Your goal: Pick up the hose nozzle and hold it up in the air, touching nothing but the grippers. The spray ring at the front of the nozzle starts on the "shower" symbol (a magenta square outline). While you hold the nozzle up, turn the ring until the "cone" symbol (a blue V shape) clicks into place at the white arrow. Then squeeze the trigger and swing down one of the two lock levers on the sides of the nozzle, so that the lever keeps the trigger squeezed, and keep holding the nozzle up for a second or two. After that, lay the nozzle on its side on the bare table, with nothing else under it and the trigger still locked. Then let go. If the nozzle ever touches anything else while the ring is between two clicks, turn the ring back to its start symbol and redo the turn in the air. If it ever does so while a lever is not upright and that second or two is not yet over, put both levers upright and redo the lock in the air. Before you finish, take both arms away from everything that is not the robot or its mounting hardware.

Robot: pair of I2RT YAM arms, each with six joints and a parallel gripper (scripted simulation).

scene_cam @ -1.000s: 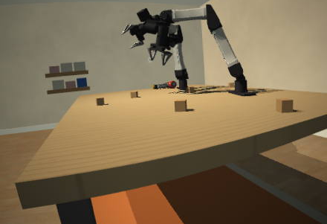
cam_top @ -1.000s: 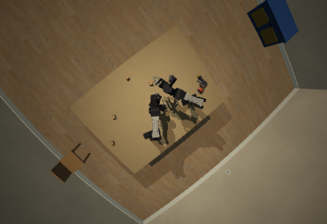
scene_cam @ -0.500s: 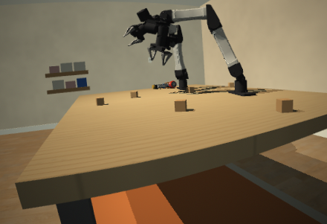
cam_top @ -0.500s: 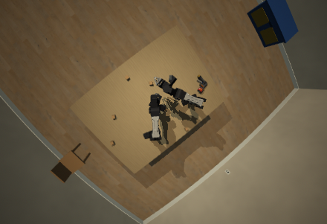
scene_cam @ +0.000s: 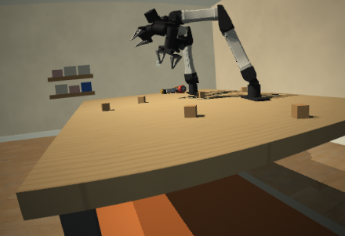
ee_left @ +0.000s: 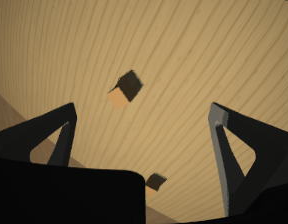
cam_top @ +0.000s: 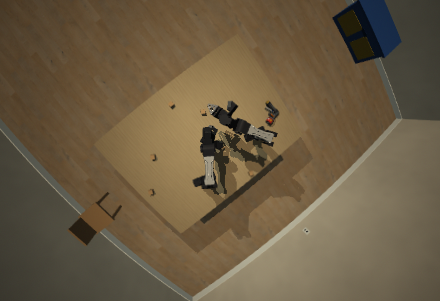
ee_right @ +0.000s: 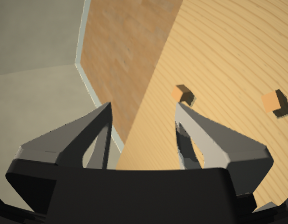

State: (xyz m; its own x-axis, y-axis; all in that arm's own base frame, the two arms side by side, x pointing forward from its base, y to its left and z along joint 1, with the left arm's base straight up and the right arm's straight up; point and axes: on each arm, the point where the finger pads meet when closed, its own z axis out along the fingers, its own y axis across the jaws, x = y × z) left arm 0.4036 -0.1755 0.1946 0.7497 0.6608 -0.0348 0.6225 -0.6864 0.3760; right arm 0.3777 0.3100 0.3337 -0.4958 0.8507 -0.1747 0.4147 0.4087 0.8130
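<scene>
Now: the pale trigger 420 mm to the right of my right hand, 380 mm behind it and 310 mm below it. Round my right hand: red spray ring (450 mm behind, 350 mm to the right, 300 mm below).
</scene>
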